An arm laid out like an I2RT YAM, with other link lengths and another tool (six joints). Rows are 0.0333 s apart.
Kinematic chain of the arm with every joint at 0, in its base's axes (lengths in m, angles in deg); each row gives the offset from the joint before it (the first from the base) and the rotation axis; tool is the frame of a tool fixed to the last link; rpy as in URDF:
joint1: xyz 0 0 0.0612 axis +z
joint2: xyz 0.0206 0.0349 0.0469 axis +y
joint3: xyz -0.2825 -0.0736 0 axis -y
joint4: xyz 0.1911 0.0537 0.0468 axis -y
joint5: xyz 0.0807 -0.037 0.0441 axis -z
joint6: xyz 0.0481 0 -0.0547 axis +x
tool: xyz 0.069 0.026 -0.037 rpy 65.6 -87.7 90
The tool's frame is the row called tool.
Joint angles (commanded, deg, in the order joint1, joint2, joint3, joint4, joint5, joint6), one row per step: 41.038 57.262 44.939 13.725 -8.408 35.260; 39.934 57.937 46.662 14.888 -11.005 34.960; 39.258 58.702 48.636 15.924 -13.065 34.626; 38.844 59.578 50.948 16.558 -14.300 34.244; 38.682 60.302 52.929 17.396 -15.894 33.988; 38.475 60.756 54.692 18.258 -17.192 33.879; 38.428 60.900 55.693 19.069 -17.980 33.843; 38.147 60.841 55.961 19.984 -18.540 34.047; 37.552 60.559 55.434 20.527 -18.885 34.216; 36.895 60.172 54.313 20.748 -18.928 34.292; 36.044 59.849 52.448 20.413 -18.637 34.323; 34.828 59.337 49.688 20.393 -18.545 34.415; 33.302 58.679 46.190 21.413 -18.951 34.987; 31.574 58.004 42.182 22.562 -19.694 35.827; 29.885 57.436 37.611 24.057 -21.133 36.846
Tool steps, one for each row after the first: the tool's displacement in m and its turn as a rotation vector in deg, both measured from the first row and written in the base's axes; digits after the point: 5 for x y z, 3 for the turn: 0.00110 0.00081 0.01236 1.157 -1.985 1.478; 0.00190 0.00235 0.02541 2.246 -4.085 2.830; 0.00359 0.00408 0.03882 3.184 -6.097 3.603; 0.00294 0.00617 0.05116 4.163 -8.083 4.981; 0.00185 0.00696 0.06324 5.250 -10.034 6.021; 0.00023 0.00712 0.07151 6.115 -11.493 6.724; -0.00067 0.00610 0.07633 6.859 -12.417 7.005; -0.00031 0.00381 0.07574 7.025 -12.596 6.775; 0.00096 0.00124 0.07074 6.707 -12.151 6.182; 0.00433 -0.00156 0.05894 5.631 -10.584 5.076; 0.00771 -0.00592 0.04295 4.351 -8.659 3.809; 0.00987 -0.01153 0.02614 3.599 -6.753 2.759; 0.01106 -0.01790 0.00660 2.861 -4.319 1.843; 0.00981 -0.02392 -0.01580 2.136 -1.435 1.634
